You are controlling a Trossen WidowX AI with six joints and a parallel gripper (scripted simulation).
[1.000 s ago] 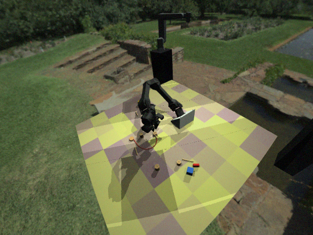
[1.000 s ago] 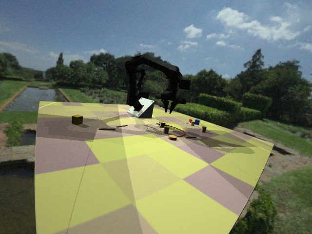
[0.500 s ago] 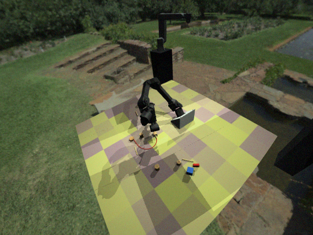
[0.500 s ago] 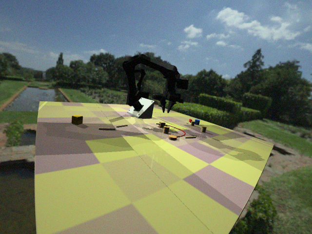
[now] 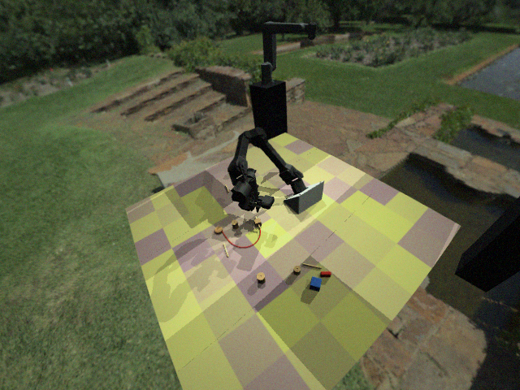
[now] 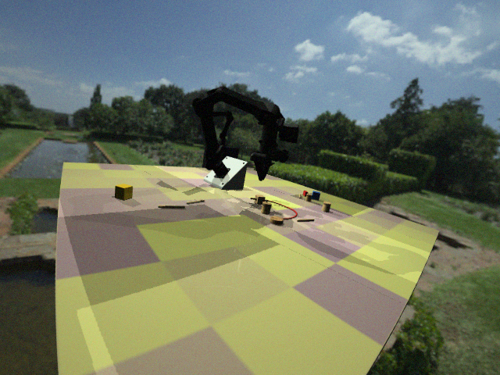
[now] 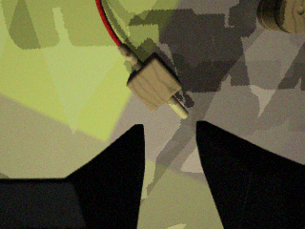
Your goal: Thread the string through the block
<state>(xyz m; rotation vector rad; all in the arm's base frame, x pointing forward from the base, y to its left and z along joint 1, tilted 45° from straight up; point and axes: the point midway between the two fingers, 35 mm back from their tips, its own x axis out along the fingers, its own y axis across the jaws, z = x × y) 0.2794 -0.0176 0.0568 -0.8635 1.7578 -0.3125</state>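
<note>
Now: the wooden block 10 mm to the left of my gripper tip and 80 mm below it. From my gripper tip the other things lie so: round wooden button 160 mm ahead, 100 mm to the right, 80 mm below; then blue cube 60 mm ahead, 400 mm to the left, 70 mm below; then wooden cylinder 90 mm ahead, 60 mm to the right, 70 mm below.
</note>
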